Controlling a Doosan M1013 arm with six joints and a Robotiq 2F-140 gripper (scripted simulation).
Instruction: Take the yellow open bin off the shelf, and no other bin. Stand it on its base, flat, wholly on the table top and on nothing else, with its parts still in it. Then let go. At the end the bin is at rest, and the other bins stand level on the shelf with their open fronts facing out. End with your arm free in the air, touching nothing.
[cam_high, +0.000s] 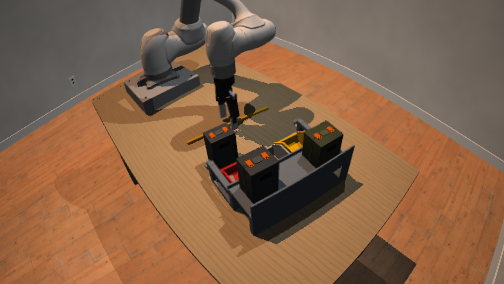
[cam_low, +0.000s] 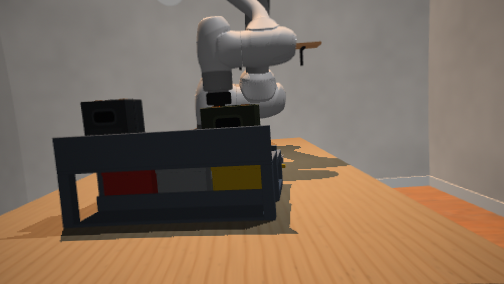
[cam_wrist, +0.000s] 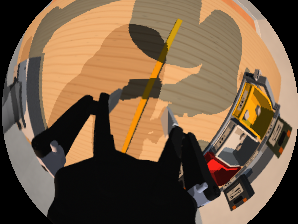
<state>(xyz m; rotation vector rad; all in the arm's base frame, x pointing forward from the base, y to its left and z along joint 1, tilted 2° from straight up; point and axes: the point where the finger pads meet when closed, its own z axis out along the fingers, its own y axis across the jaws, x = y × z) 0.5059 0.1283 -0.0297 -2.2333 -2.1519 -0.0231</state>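
My gripper is now 3 cm above the thin yellow bar. From my hand the other things lie so: yellow open bin: 31 cm ahead, 10 cm to the left; then red bin: 30 cm ahead, 12 cm to the right; then grey bin: 31 cm ahead, 1 cm to the right.
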